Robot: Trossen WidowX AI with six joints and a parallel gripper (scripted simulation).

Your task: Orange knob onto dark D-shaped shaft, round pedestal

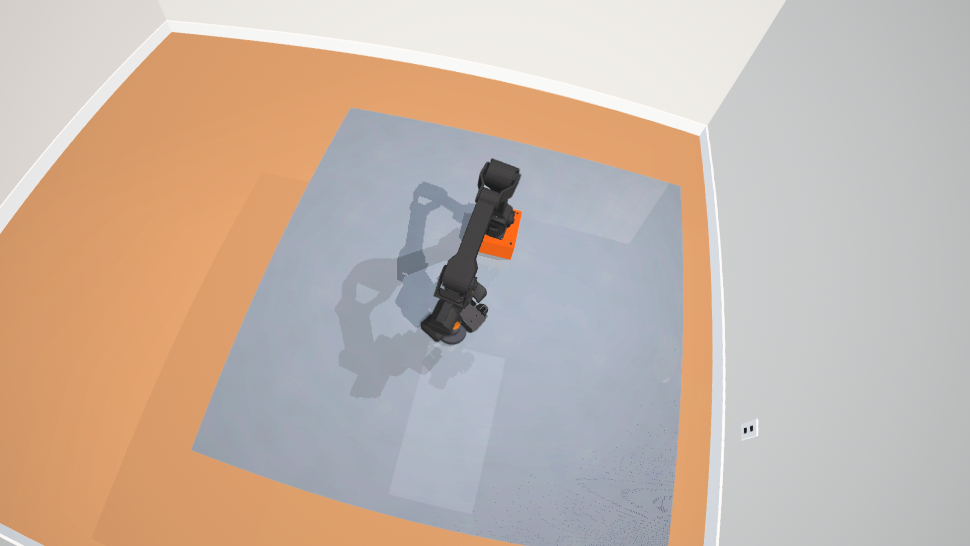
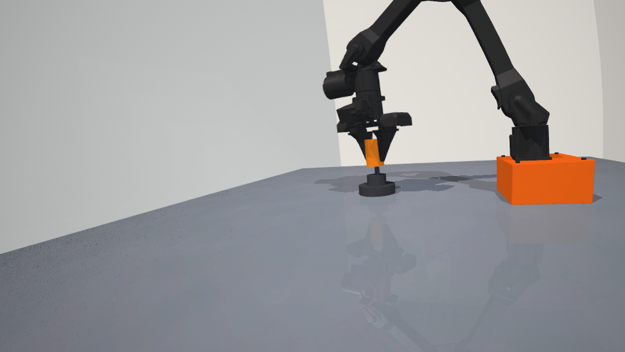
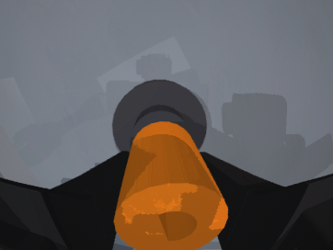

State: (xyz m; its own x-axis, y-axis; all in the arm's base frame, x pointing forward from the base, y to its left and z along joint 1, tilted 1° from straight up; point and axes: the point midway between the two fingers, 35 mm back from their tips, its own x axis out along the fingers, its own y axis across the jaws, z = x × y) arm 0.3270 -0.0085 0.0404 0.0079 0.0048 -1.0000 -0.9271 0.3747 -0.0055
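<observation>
The orange knob lies 20 mm above my gripper tip. Round my gripper tip: round dark pedestal (40 mm below).
</observation>
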